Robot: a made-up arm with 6 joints. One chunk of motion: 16 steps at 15 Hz.
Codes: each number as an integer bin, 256 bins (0 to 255) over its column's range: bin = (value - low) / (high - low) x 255, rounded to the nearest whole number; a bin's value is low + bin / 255 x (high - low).
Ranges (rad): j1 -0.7..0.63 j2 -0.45..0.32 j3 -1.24..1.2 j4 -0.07..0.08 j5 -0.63..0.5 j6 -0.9..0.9
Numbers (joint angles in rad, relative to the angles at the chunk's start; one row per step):
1: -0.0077 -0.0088 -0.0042 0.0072 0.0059 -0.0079
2: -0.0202 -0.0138 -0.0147 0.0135 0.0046 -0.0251
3: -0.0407 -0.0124 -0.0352 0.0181 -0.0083 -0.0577
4: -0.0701 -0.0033 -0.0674 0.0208 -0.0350 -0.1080
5: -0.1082 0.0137 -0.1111 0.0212 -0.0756 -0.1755
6: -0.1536 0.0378 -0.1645 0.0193 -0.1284 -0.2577
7: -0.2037 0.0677 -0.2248 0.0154 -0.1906 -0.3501
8: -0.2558 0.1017 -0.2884 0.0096 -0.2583 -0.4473
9: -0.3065 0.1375 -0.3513 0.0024 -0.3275 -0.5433
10: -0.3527 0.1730 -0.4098 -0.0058 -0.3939 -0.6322
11: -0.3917 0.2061 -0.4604 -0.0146 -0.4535 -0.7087
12: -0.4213 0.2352 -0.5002 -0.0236 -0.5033 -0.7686
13: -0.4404 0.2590 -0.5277 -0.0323 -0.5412 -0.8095
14: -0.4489 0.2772 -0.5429 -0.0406 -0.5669 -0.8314
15: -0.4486 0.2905 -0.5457 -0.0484 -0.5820 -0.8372
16: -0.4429 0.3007 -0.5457 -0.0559 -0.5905 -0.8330
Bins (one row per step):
1: 133 146 129 131 143 126
2: 130 144 128 142 143 124
3: 126 145 126 150 140 119
4: 121 148 123 154 134 112
5: 113 154 118 155 125 103
6: 105 162 112 152 113 91
7: 95 171 106 145 99 78
8: 85 183 99 135 84 64
9: 75 195 93 123 68 51
10: 67 206 87 109 53 38
11: 59 217 81 94 40 27
12: 53 227 77 79 29 19
13: 50 235 74 64 20 13
14: 48 241 73 50 14 10
15: 48 245 73 37 11 9
16: 49 249 73 24 9 9

